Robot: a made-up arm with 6 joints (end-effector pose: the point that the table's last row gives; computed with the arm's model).
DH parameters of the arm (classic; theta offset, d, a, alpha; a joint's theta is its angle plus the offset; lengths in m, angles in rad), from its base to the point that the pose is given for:
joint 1: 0 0.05 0.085 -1.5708
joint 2: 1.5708 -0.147 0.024 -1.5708
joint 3: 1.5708 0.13 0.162 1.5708
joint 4: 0 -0.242 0.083 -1.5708
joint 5: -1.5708 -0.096 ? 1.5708
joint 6: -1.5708 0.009 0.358 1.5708
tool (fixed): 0 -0.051 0 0
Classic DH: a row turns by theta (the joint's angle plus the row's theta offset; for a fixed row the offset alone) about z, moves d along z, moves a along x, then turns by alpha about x.
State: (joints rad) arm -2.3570 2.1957 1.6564 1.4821 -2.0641 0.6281
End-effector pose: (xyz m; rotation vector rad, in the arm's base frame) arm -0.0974 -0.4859 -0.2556 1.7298 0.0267 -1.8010
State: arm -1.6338 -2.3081 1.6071 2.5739 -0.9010 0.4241
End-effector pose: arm -0.0197 -0.0481 -0.5473 0.8639 1.7120 -0.7665
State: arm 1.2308 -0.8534 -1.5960 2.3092 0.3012 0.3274
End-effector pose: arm 0.2062 -0.0097 -0.6019 0.0973 1.8763 0.0944
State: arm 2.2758 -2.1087 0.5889 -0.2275 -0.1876 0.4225
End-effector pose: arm 0.2322 0.0618 0.2507 1.4160 -1.0938 1.3761
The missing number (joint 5, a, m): 0.024
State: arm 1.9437 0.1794 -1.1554 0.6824 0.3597 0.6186
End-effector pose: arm 0.3057 0.1562 -0.4559 -0.5321 1.5456 1.1893
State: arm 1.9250 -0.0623 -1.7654 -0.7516 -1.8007 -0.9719
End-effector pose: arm 0.1365 0.5156 -0.1520 -1.4565 -2.6417 0.5431
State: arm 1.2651 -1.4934 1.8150 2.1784 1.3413 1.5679
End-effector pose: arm 0.0666 0.1471 -0.4857 2.1320 0.8776 -1.0593
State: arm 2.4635 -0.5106 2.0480 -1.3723 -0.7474 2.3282
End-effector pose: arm 0.1606 -0.2081 0.1302 -2.2416 0.3079 -0.6522
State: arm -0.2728 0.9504 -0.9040 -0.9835 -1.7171 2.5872
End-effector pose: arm -0.3297 -0.4855 0.2607 -0.8519 -0.4368 -2.7796
